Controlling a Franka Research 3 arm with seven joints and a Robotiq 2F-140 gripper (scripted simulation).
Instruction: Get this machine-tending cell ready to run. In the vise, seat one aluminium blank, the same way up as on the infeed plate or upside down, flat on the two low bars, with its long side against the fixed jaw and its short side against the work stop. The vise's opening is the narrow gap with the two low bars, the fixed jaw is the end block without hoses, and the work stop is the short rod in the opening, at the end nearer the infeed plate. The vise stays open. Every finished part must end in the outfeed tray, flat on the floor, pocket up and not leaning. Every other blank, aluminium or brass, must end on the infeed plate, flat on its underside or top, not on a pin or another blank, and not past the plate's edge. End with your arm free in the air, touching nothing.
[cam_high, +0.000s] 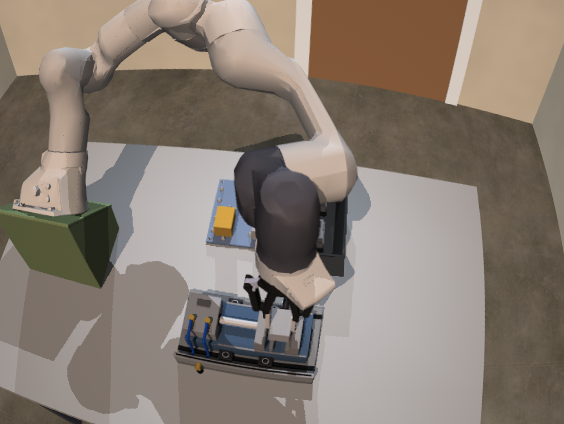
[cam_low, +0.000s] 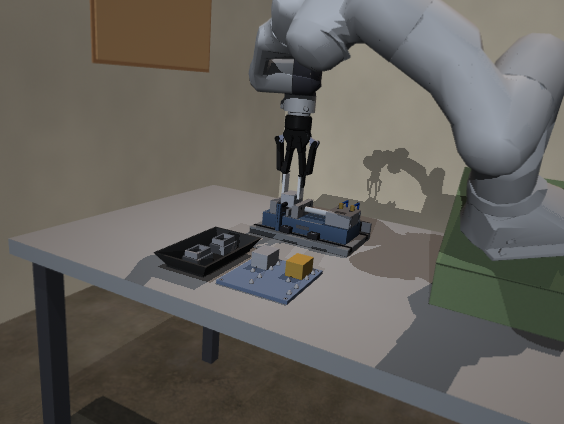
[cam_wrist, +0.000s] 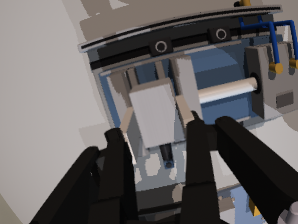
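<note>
The blue vise lies 70 mm behind my hand, 10 mm to the left of it and 100 mm below it. From my hand the other things lie so: brass blank 130 mm behind, 300 mm to the left, 110 mm below; then aluminium blank 40 mm behind, 290 mm to the left, 110 mm below.
</note>
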